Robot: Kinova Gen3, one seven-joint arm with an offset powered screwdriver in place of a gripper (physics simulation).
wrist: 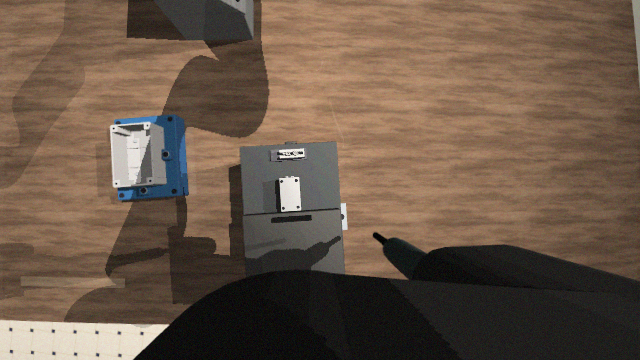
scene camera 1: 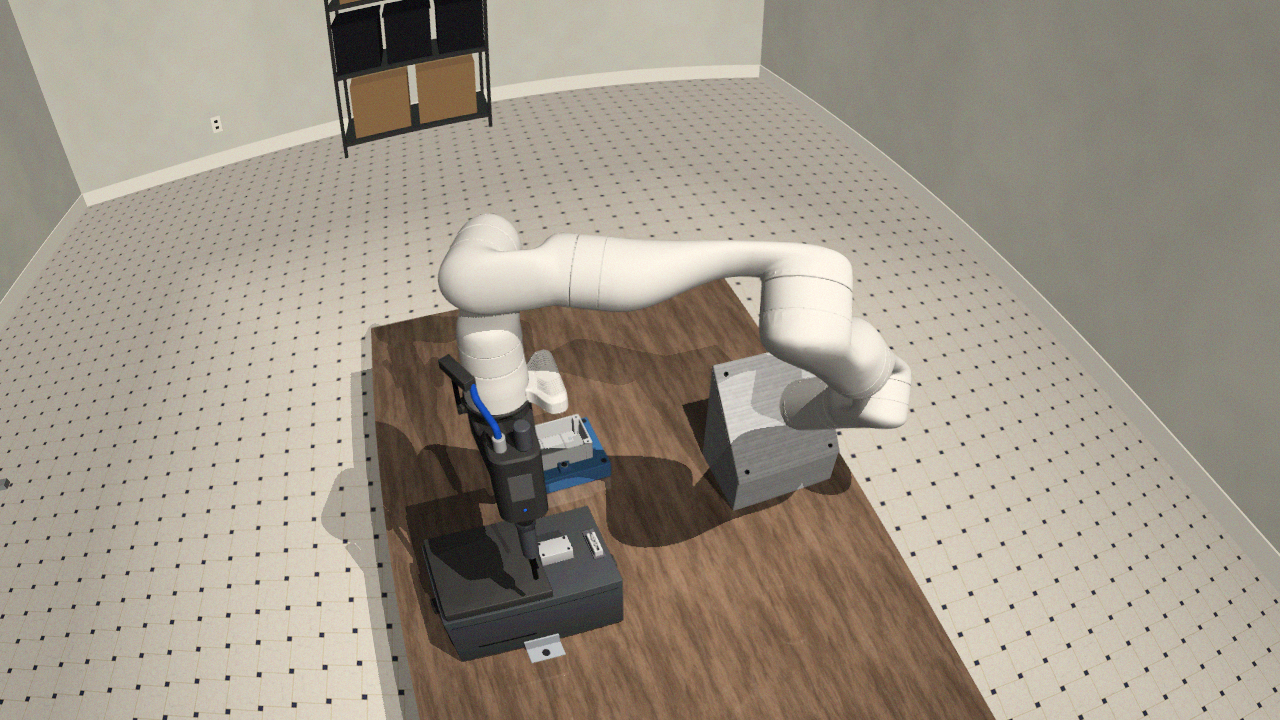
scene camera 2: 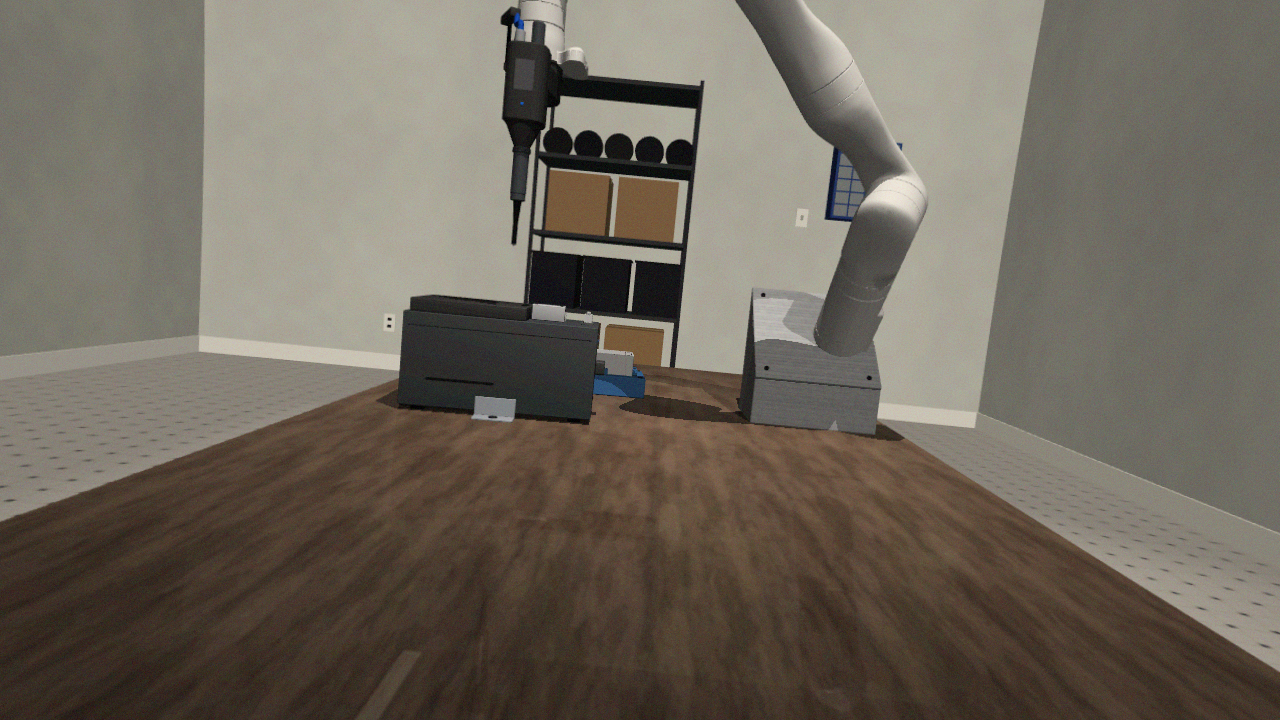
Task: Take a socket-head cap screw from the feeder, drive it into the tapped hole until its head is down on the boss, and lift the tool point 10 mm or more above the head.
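Observation:
My tool [scene camera 1: 537, 575] [scene camera 2: 513, 241] [wrist: 376, 235] is a dark screwdriver with a thin black bit pointing down. In scene camera 2 its tip hangs well above the feeder [scene camera 1: 537, 629] [scene camera 2: 492, 367] [wrist: 260, 172], a dark grey box with a raised black lid. I make out no screw at the tip, but it is too small to be sure. A white block [scene camera 1: 555, 548] [scene camera 2: 547, 312] [wrist: 290, 194] sits on the box top. A light grey open housing [scene camera 1: 570, 454] [scene camera 2: 615, 361] [wrist: 158, 167] with corner bosses stands in a blue fixture [scene camera 1: 575, 479] [scene camera 2: 619, 386] [wrist: 177, 162]. No screw shows in its corners.
A small slotted piece [scene camera 1: 594, 542] [wrist: 291, 154] lies on the feeder top beside the white block. A metal bracket [scene camera 1: 544, 650] [scene camera 2: 494, 408] [wrist: 344, 220] is at the feeder's front foot. The arm's grey pedestal [scene camera 1: 778, 470] [scene camera 2: 810, 402] stands at the right. A shelf rack [scene camera 2: 635, 91] is behind.

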